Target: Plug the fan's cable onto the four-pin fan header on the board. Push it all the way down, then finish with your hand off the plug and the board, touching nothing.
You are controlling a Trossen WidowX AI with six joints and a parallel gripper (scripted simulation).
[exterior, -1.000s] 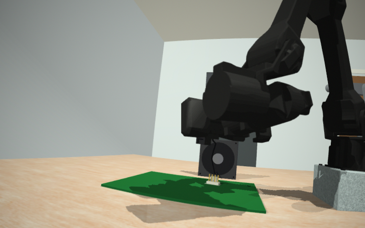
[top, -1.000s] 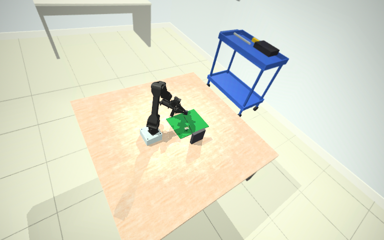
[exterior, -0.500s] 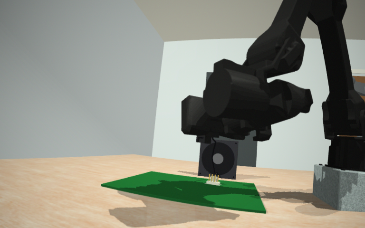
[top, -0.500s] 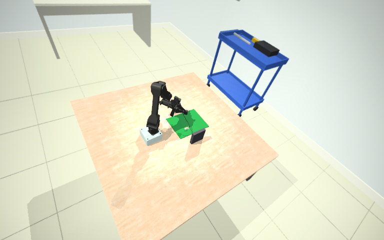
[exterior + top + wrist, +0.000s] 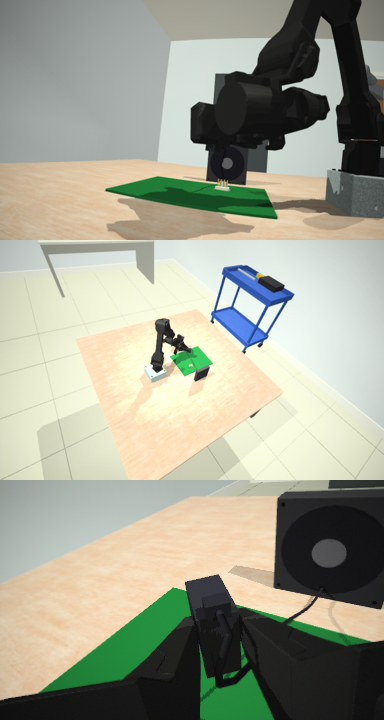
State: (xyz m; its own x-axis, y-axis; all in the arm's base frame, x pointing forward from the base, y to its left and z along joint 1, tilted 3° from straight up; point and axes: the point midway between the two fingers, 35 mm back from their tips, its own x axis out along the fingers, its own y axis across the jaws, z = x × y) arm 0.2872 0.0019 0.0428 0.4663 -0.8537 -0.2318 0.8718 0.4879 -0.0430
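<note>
The green board lies 13 cm below my gripper tip, 4 cm to the right of it and 3 cm ahead of it. Round my gripper tip: white four-pin header: 12 cm below, 8 cm to the right, 3 cm behind; then black fan: 21 cm to the right, 6 cm below, 5 cm behind; then black plug: 1 cm below.
</note>
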